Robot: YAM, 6 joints.
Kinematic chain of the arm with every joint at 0, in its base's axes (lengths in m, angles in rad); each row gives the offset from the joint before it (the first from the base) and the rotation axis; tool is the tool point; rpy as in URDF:
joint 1: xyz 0 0 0.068 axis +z
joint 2: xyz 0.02 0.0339 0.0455 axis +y
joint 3: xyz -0.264 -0.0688 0 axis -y
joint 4: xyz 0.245 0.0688 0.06 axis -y
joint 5: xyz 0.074 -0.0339 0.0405 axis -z
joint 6: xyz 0.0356 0 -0.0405 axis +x
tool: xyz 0 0 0 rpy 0 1.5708 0
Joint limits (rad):
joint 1: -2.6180..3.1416
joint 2: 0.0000..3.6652
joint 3: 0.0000..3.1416
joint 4: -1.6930..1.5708
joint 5: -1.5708..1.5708
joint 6: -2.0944..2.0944
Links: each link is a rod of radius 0.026 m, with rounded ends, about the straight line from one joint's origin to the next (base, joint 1, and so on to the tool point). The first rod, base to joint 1, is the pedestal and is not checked.
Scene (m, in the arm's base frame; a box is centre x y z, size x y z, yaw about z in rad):
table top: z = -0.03
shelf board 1: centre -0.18 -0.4 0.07 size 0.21 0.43 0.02 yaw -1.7
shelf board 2: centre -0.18 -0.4 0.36 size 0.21 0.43 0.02 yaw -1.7
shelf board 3: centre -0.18 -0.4 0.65 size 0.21 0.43 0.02 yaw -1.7
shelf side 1: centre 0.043 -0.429 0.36 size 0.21 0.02 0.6 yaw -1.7
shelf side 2: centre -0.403 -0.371 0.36 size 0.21 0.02 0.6 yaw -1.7
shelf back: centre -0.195 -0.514 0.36 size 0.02 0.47 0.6 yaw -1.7
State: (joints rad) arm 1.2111 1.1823 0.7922 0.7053 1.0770 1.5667
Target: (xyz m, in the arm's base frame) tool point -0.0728 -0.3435 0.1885
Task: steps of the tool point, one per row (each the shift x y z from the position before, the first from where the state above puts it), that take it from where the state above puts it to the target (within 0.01 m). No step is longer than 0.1 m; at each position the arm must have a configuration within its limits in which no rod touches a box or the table.
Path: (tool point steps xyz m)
1: 0.0600 -0.0439 -0.0171
2: 0.0441 -0.0596 -0.0169
3: 0.0243 -0.0698 -0.0168
4: 0.0023 -0.0732 -0.0166
5: -0.0194 -0.0697 -0.0163
6: -0.0388 -0.0598 -0.0160
7: -0.0540 -0.0445 -0.0156
8: -0.0635 -0.0256 -0.0153
9: -0.0665 -0.0050 -0.0148
10: -0.0630 0.0151 -0.0144
11: -0.0083 -0.0673 0.0094
12: -0.0094 -0.0686 -0.0094

